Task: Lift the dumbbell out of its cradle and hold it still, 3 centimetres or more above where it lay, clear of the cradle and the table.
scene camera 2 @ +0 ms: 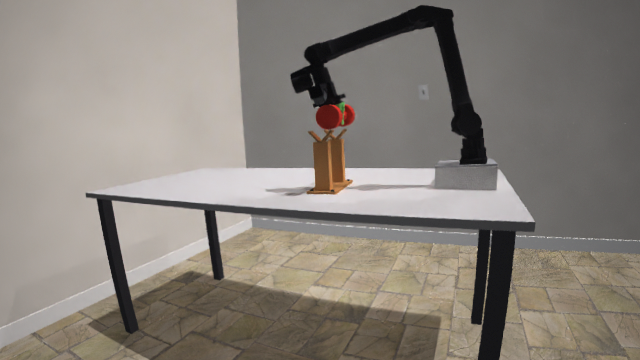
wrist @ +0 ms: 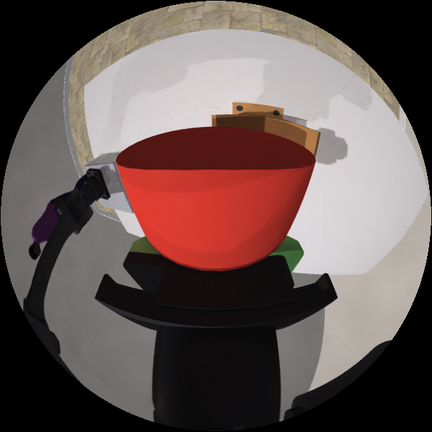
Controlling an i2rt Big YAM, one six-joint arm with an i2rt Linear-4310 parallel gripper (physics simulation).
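Pixels of known places: gripper, fingertip midpoint: (scene camera 2: pixel 338 126); arm's base, origin of the base link: (scene camera 2: pixel 474 162).
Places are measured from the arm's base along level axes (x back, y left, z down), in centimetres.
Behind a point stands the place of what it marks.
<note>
The dumbbell (scene camera 2: pixel 328 116) {x -42.9, y 21.6, z -16.9 cm} (wrist: pixel 216 210) has two round red weights and hangs level above the cradle, with a small gap between the near weight and the cradle's forked tops. Its near weight fills the middle of the wrist view and hides the handle. My gripper (scene camera 2: pixel 343 114) is shut on the dumbbell between the two weights. Green finger parts (wrist: pixel 291 253) show at both sides behind the near weight in the wrist view. The orange cradle (scene camera 2: pixel 323 166) {x -45.1, y 22.7, z -0.8 cm} (wrist: pixel 295 132) stands upright on the table under the dumbbell, with two posts on a flat base, partly hidden in the wrist view.
The white table (scene camera 2: pixel 240 187) {x -83.6, y 22.2, z 8.0 cm} (wrist: pixel 365 200) carries the cradle and a grey block (scene camera 2: pixel 466 176) {x -1.8, y 7.5, z 3.6 cm} (wrist: pixel 122 192) under the arm's base at the right in the scene view. The black arm (scene camera 2: pixel 375 34) {x -29.0, y 12.0, z -43.3 cm} reaches over from that block. A wall stands behind the table.
</note>
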